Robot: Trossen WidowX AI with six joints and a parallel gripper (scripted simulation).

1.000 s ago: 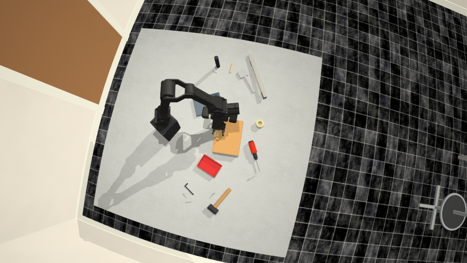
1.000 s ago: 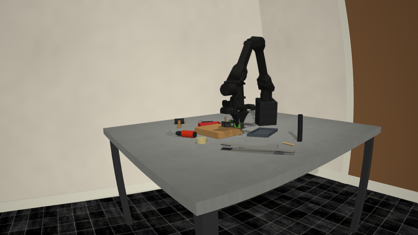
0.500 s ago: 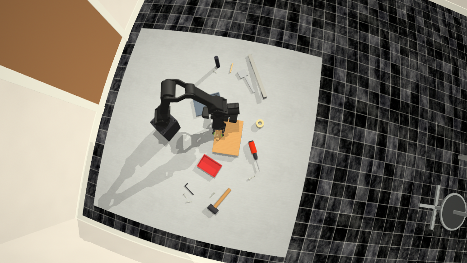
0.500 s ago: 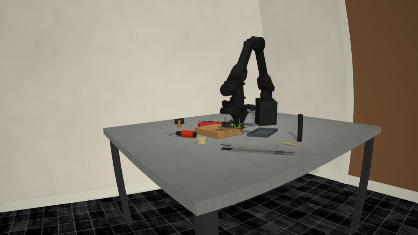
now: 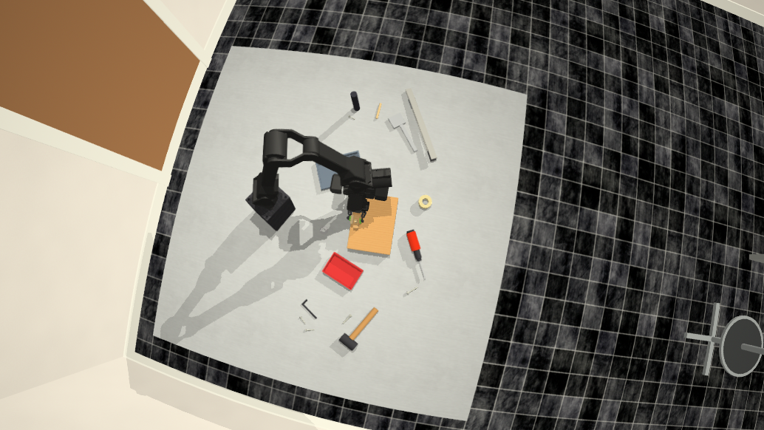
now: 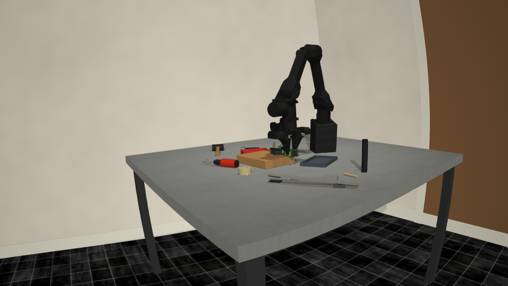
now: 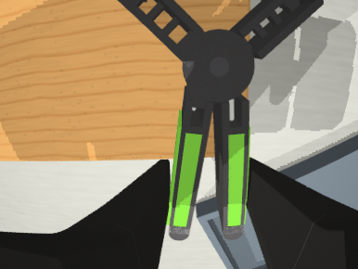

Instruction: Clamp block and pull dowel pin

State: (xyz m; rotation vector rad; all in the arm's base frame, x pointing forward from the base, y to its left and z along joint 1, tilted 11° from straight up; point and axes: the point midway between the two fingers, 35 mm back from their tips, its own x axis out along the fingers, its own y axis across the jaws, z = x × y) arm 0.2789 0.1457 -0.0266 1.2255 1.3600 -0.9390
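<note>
Now: the dowel pin 20 mm ahead of my hand, 100 mm to the right of it and 20 mm below it. The rest, counted from my hand: small wooden block 20 mm ahead, 100 mm to the right, 30 mm below; then wooden board 70 mm ahead, 90 mm to the right, 60 mm below; then wooden stop 100 mm to the right, 30 mm below.
</note>
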